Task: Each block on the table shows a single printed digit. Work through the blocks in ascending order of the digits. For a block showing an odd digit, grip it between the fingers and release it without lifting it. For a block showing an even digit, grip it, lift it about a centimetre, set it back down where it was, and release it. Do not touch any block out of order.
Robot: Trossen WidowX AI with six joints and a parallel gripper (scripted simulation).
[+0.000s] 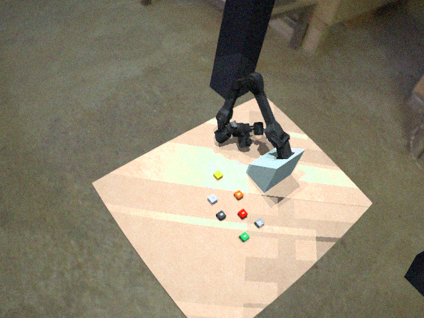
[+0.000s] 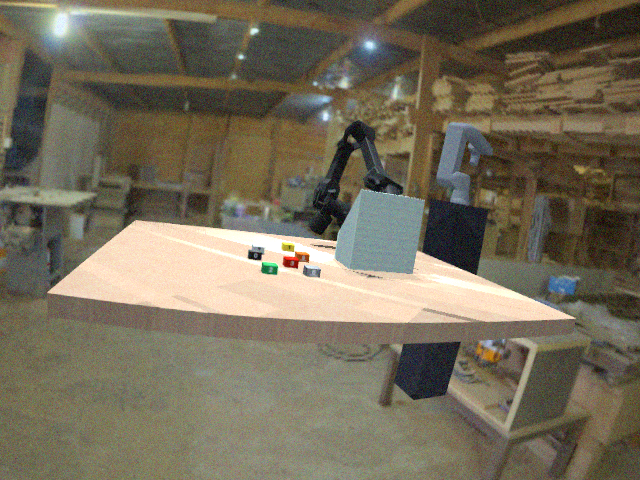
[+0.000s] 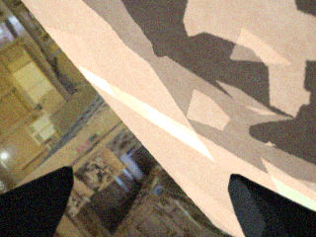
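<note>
My gripper tip is now 45 cm short of the black block, 21 cm to the right of it and 5 cm above it. From my gripper tip the other things lie so: yellow block: 32 cm ahead, 5 cm to the left, 5 cm below; orange block: 32 cm ahead, 18 cm to the left, 5 cm below; whitish block: 42 cm ahead, 12 cm to the left, 5 cm below.
</note>
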